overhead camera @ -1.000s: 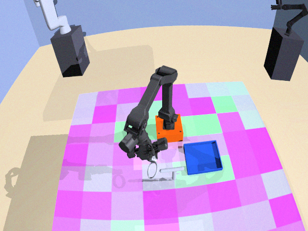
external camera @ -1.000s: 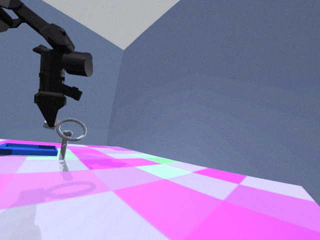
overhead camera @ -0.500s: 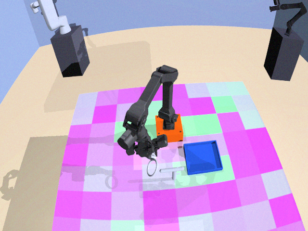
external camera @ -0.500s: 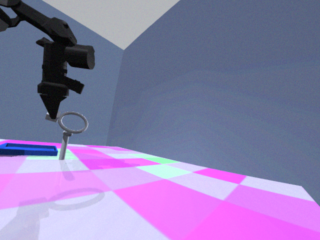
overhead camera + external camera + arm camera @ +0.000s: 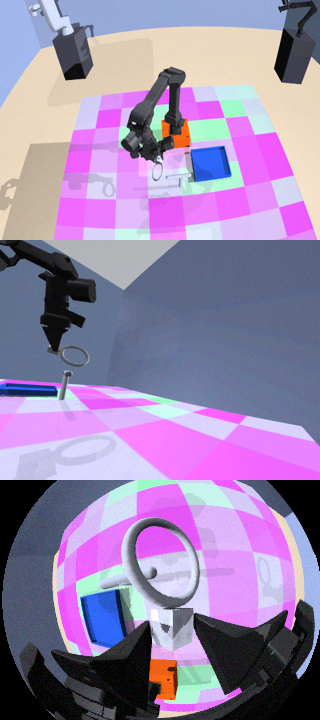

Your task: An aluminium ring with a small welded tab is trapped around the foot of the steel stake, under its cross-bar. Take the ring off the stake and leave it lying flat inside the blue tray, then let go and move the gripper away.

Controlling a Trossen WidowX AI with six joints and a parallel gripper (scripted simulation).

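Now: the blue tray 90 mm behind my gripper tip, 250 mm to the left of it and 160 mm below it. Also, from my gripper tip: aluminium ring 50 mm ahead.
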